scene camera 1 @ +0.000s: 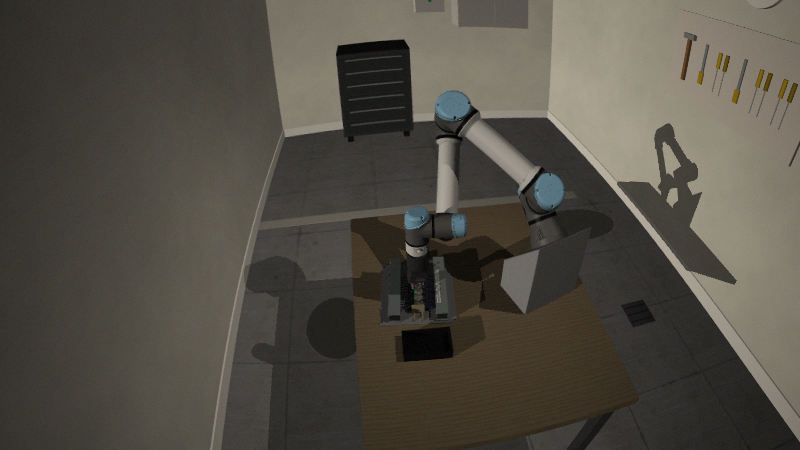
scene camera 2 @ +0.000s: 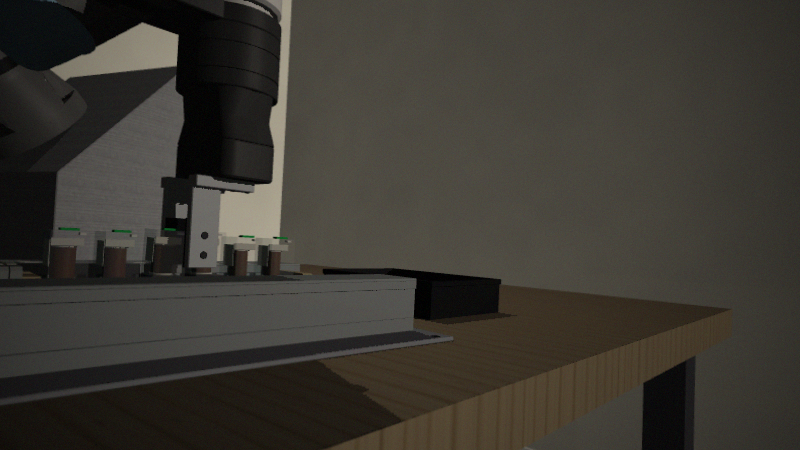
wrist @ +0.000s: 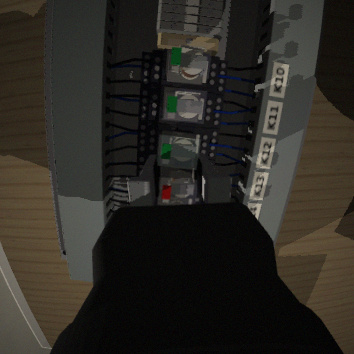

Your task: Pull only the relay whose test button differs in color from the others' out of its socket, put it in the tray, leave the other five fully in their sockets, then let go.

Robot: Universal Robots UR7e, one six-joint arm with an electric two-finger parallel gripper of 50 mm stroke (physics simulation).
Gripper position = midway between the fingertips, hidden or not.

Note:
In view: my gripper (scene camera 2: 187, 266), a green-button relay (wrist: 179, 149), a green-button relay (wrist: 179, 104) and a green-button relay (wrist: 187, 61).
My gripper shows as well in the wrist view (wrist: 176, 166).

